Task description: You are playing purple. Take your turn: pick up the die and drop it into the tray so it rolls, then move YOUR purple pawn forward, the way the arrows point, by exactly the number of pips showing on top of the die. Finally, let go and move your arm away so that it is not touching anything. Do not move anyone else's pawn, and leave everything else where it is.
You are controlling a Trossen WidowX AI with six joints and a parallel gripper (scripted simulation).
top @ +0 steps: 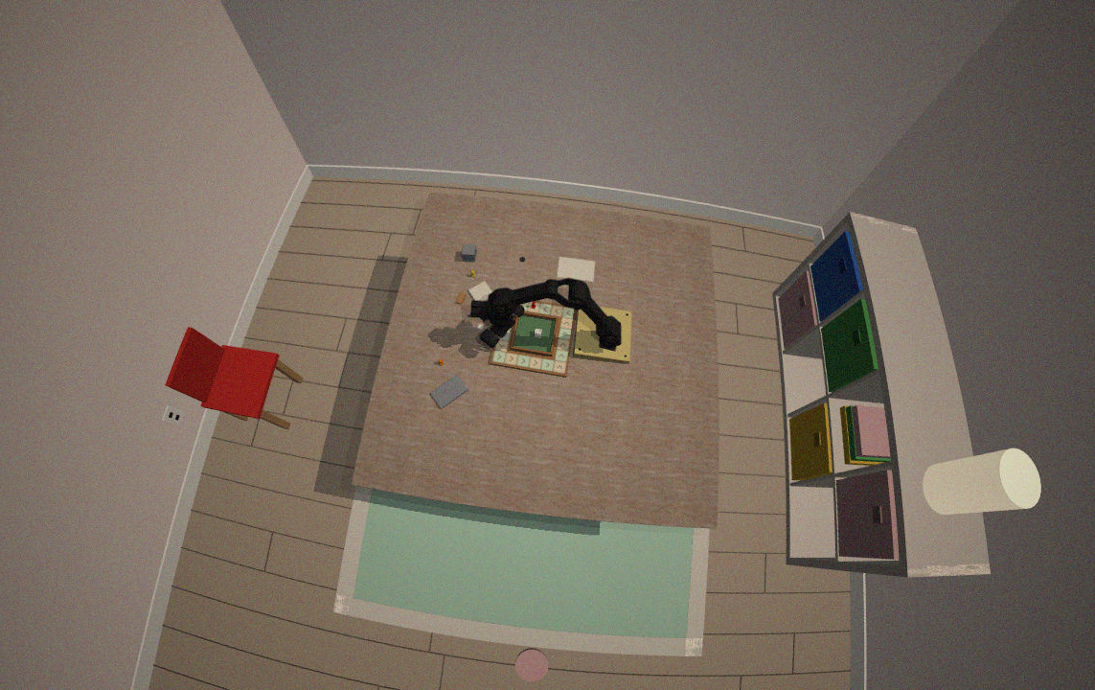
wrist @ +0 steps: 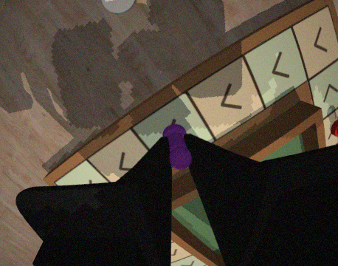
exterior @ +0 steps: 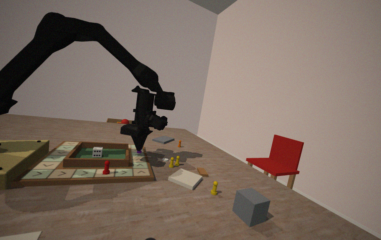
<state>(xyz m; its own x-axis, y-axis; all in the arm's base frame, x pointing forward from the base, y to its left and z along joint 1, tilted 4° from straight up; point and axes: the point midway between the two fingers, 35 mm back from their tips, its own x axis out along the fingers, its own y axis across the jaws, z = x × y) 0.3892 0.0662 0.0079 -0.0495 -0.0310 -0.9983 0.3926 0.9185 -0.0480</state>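
The green sunken tray is 110 mm behind my gripper tip, 30 mm to the right of it and 20 mm below it. The rest, counted from my gripper tip: white die (130 mm behind, 30 mm to the right); red pawn (80 mm behind, 140 mm to the right); purple pawn (10 mm above).
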